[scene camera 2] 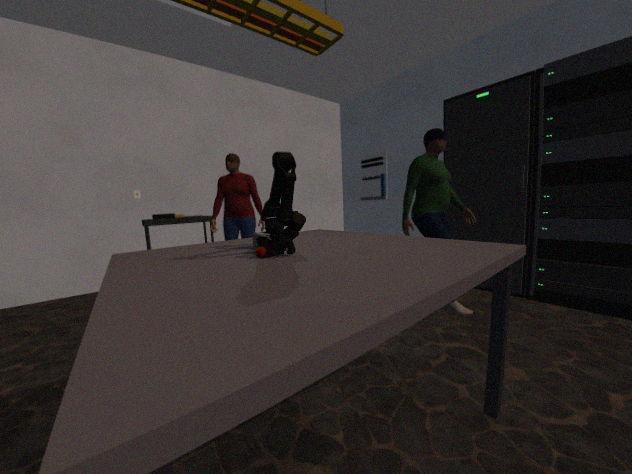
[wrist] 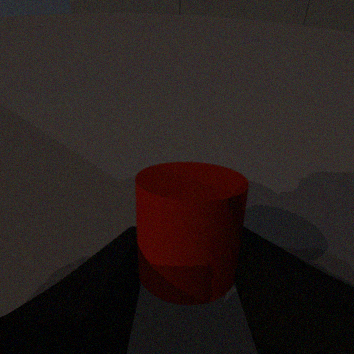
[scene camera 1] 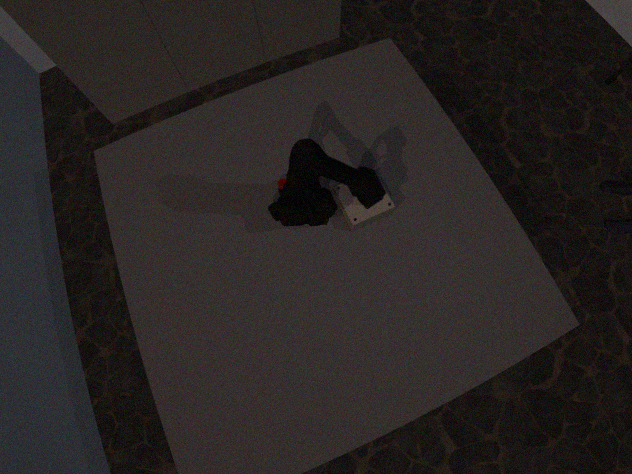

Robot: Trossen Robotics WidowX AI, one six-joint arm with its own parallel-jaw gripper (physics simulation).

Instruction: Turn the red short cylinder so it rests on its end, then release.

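The red short cylinder (scene camera 1: 281, 183) (scene camera 2: 260, 251) (wrist: 190, 235) is held between the two dark fingers of my gripper (wrist: 185, 236). In the wrist view one flat end shows as an ellipse at the top, and the curved side faces the camera between the fingers. In scene camera 1 the arm hides most of the cylinder. In scene camera 2 it is a small red shape low at the tabletop, left of the black gripper parts. Whether its lower end touches the table, and its exact tilt, I cannot tell.
The grey table (scene camera 1: 326, 316) (scene camera 2: 214, 326) bears the arm, whose pale base plate (scene camera 1: 370, 210) lies beside the gripper. Dark shadows fall on the tabletop. A person in red (scene camera 2: 237, 193) and a person in green (scene camera 2: 431, 183) stand beyond the table.
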